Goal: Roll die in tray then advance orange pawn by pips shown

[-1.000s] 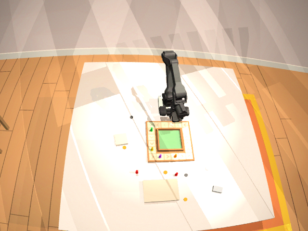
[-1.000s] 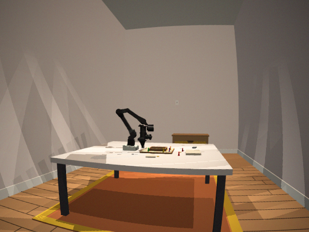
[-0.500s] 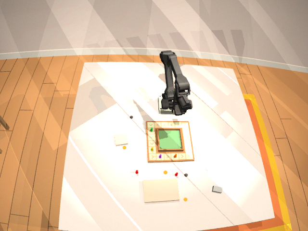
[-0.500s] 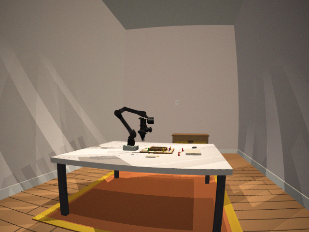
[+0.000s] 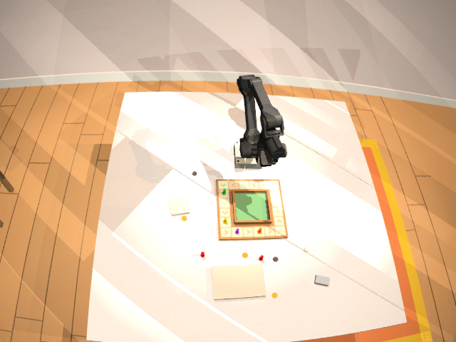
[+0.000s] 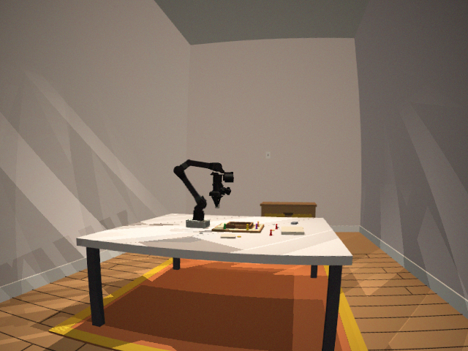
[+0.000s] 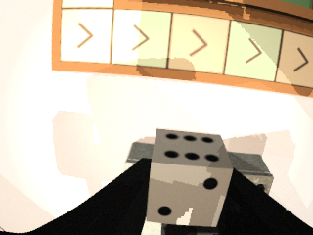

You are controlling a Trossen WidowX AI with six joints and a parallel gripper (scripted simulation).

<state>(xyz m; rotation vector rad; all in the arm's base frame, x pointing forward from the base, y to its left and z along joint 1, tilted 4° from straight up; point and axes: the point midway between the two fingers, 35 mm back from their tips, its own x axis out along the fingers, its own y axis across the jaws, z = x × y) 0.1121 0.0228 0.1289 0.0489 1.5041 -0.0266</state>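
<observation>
Right now the orange pawn is 26 cm ahead of my gripper tip, 2 cm to the right of it and 10 cm below it. Also, from my gripper tip: green tray 15 cm ahead, 4 cm to the right, 12 cm below; then green pawn 7 cm ahead, 15 cm to the right, 10 cm below; then white die right at my gripper tip.
</observation>
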